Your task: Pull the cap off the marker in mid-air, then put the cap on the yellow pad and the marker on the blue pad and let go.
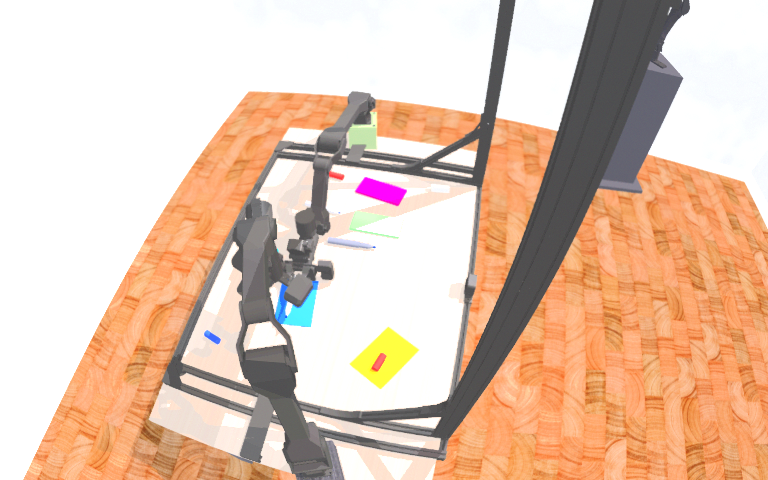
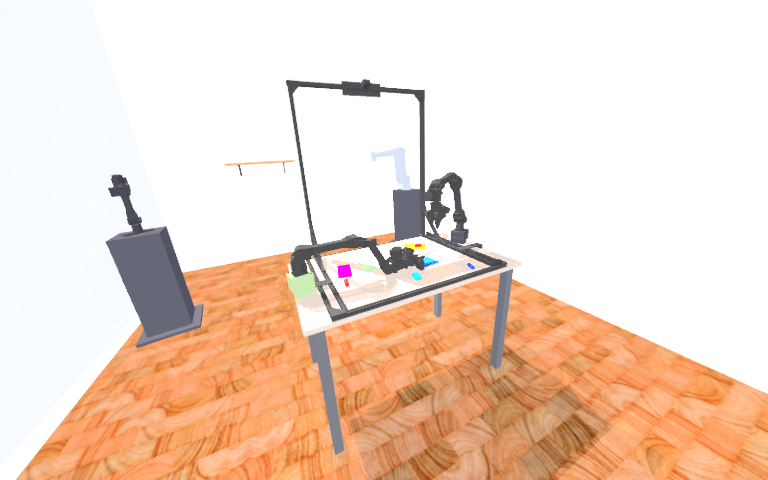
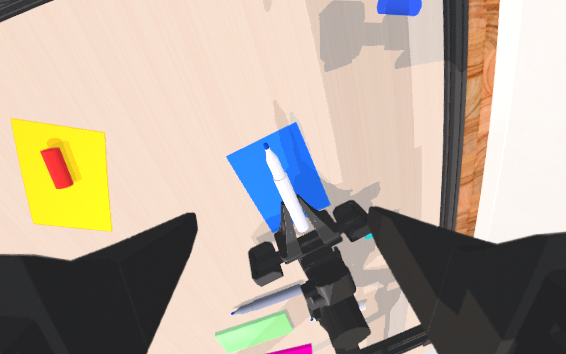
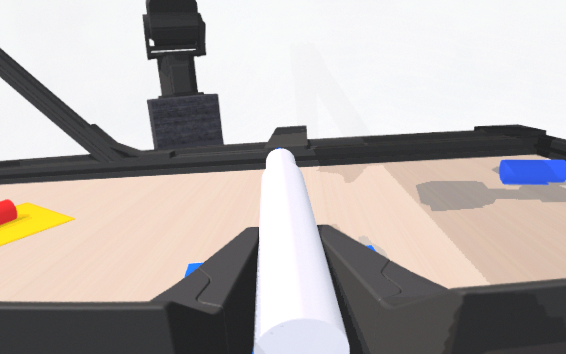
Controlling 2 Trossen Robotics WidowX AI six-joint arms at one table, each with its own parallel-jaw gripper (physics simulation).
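Frame: origin at the left arm's base, x ahead, y left, z up, level; millimetres.
Seen in the pictures: left gripper, fingertip midpoint: point(image 1: 276, 289) point(image 2: 434, 228) point(image 3: 283, 218); right gripper, fingertip midpoint: point(image 2: 423, 255) point(image 3: 290, 199) point(image 4: 287, 239); left arm's base, link origin: point(image 1: 315, 463) point(image 2: 459, 229) point(image 4: 180, 96); right arm's base, link origin: point(image 1: 362, 119) point(image 2: 299, 273).
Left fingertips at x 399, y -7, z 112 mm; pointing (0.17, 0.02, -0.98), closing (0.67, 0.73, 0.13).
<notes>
Pixels of each thing's top centre, then the offset from my left fingertips to it.
- red cap, top centre: point(image 3: 51, 171) point(image 1: 379, 360) 151 mm back, 201 mm right, 181 mm down
- yellow pad, top centre: point(image 3: 65, 181) point(image 1: 384, 357) point(image 2: 415, 246) 138 mm back, 218 mm right, 199 mm down
- white marker, top centre: point(image 4: 282, 171) point(image 3: 288, 194) 66 mm ahead, 20 mm right, 136 mm down
- grey pen, top centre: point(image 3: 266, 306) point(image 1: 351, 241) 232 mm ahead, 218 mm right, 181 mm down
- light green piece, top centre: point(image 3: 255, 334) point(image 1: 376, 223) point(image 2: 366, 263) 289 mm ahead, 308 mm right, 192 mm down
- magenta pad, top centre: point(image 1: 381, 190) point(image 2: 344, 270) 424 mm ahead, 357 mm right, 192 mm down
- blue cylinder, top centre: point(image 4: 533, 160) point(image 3: 404, 3) point(image 1: 211, 335) 10 mm ahead, 231 mm left, 179 mm down
- cyan piece, top centre: point(image 2: 416, 274) 270 mm ahead, 35 mm left, 185 mm down
- red cylinder, top centre: point(image 1: 336, 173) 527 mm ahead, 230 mm right, 179 mm down
A red cap point(image 1: 378, 362) point(image 3: 56, 168) point(image 4: 6, 212) lies on the yellow pad point(image 1: 399, 348) point(image 3: 90, 200) point(image 4: 45, 220). My right gripper point(image 3: 290, 199) point(image 4: 287, 239) is shut on the white marker point(image 3: 287, 192) point(image 4: 287, 240), holding its rear part. The marker is uncapped, with a blue tip, and is held over the blue pad point(image 1: 303, 316) point(image 3: 255, 175) point(image 4: 192, 270); its exact height is hard to tell. My left gripper point(image 2: 437, 221) is open and empty, higher up, looking down on the right gripper and the blue pad.
A grey pen point(image 1: 350, 243) point(image 3: 267, 299), a light green piece point(image 3: 255, 331) and a magenta pad point(image 1: 381, 191) lie beyond the right gripper. A blue cylinder point(image 1: 212, 337) point(image 3: 399, 7) point(image 4: 530, 172) lies near the dark frame rail point(image 3: 455, 115). A cyan piece point(image 2: 416, 276) and another red cylinder point(image 1: 336, 175) also lie there.
</notes>
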